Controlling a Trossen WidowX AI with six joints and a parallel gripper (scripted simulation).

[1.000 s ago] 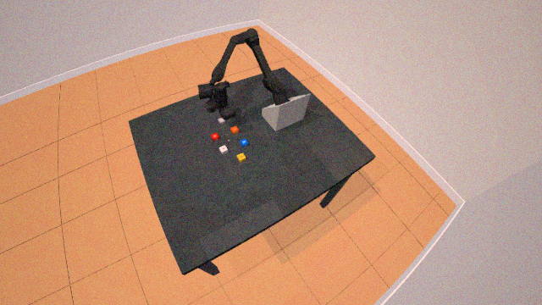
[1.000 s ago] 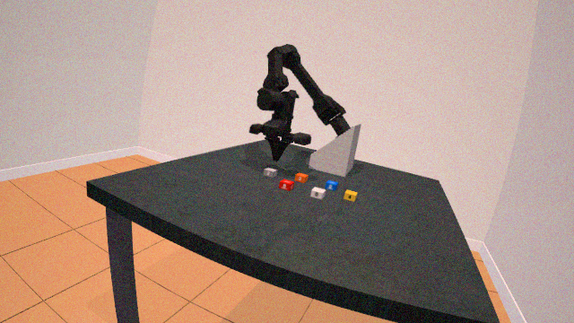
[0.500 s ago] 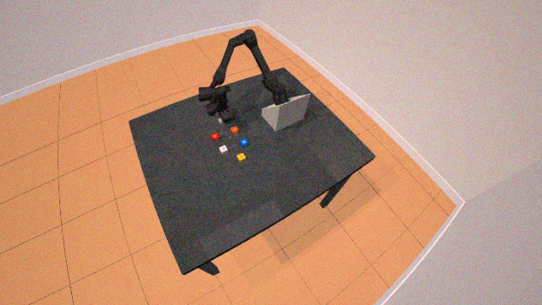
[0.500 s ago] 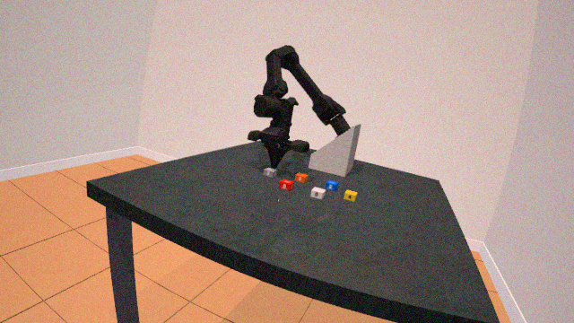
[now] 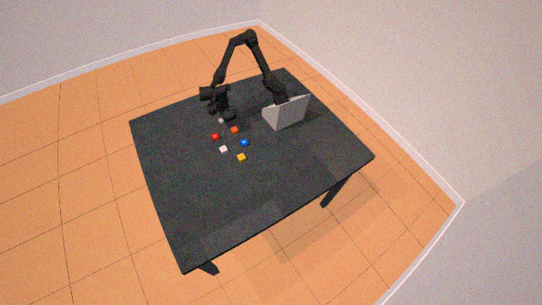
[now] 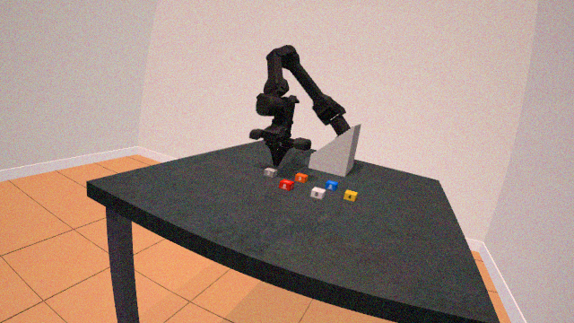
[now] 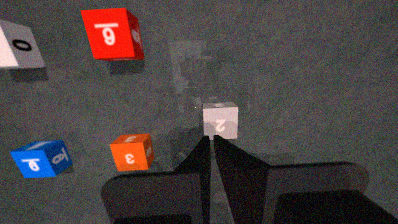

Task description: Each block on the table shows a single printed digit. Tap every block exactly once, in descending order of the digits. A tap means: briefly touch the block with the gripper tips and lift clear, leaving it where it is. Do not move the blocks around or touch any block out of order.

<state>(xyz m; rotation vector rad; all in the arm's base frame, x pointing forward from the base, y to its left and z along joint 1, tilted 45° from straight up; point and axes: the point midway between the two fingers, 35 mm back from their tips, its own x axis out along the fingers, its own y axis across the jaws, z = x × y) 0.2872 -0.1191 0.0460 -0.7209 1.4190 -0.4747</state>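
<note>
Now: gripper tip 1 cm short of the grey block, 1 cm to the left of it and 2 cm above it. Also, from my gripper tip: orange block 3 cm behind, 8 cm to the left, 2 cm below; red block 8 cm ahead, 8 cm to the left, 2 cm below; blue block 4 cm behind, 18 cm to the left, 2 cm below.
</note>
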